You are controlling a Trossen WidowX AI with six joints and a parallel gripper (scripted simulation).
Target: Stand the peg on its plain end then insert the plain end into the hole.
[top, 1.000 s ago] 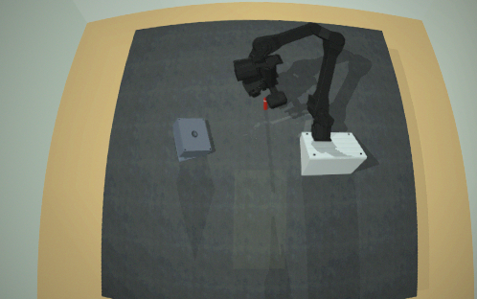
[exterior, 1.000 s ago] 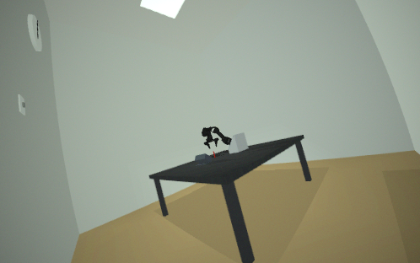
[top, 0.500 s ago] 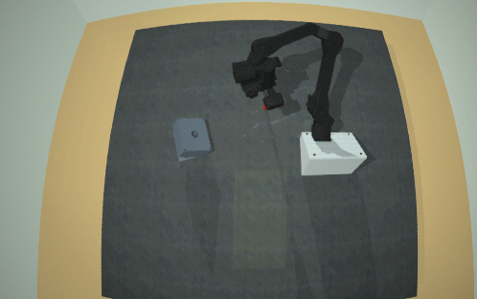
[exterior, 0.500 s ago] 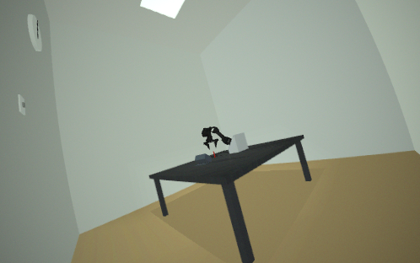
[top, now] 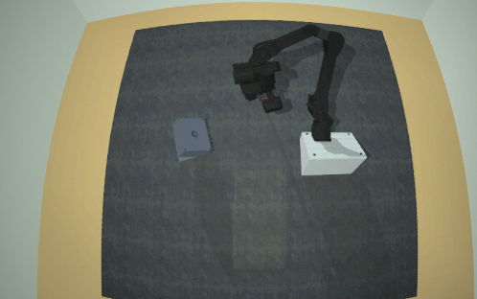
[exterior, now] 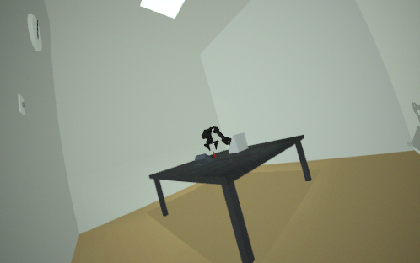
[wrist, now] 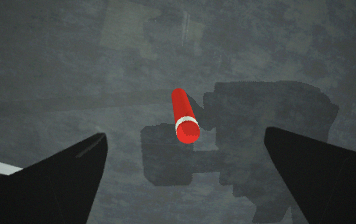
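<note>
The peg lies 30 mm below my gripper tip. Also, from my gripper tip: grey sloped panel: 270 mm ahead, 130 mm to the left, 50 mm below.
</note>
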